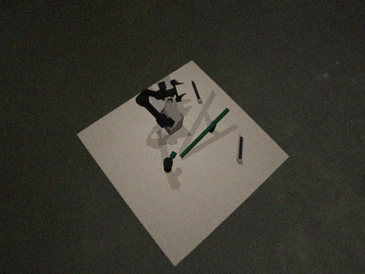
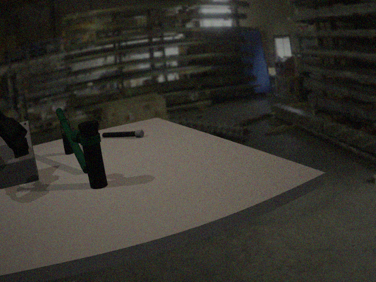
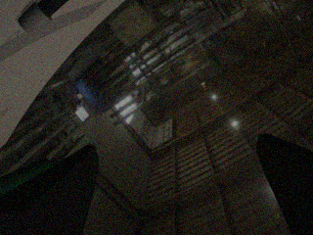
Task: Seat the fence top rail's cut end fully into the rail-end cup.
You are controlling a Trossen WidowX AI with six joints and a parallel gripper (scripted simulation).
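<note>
Right now my gripper tip is 36 cm short of the green rail-end cup, 48 cm to the left of it and 4 cm above it. From my gripper tip the other things lie so: thinner post 38 cm ahead, 3 cm to the right, 9 cm below; green band 37 cm ahead, 50 cm to the right, 4 cm below.
</note>
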